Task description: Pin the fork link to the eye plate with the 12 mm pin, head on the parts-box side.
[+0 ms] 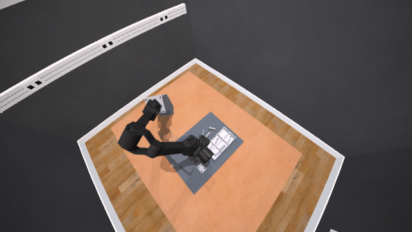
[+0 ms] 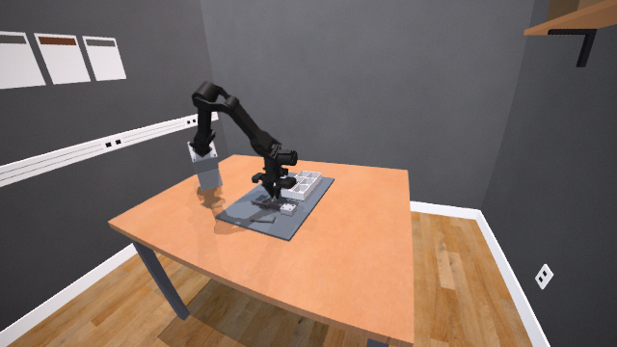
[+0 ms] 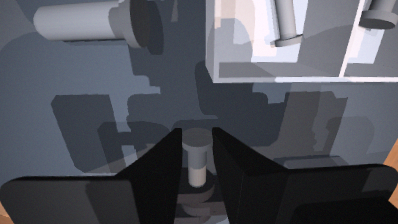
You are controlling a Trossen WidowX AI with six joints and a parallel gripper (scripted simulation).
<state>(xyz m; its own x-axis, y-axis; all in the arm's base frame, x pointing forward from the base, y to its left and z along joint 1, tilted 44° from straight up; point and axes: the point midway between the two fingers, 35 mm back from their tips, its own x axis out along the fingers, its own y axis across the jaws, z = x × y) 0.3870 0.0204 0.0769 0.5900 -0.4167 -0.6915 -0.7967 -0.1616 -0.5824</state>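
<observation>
My hand is 10 mm short of the dark flat bar, 60 mm to the left of it and 30 mm above it. The rest, counted from my hand: dark fork link: 30 mm behind, 50 mm to the right, 30 mm below; grey mat: 50 mm to the left, 50 mm below; thick headed pin: 40 mm behind, 70 mm to the left, 30 mm below.
</observation>
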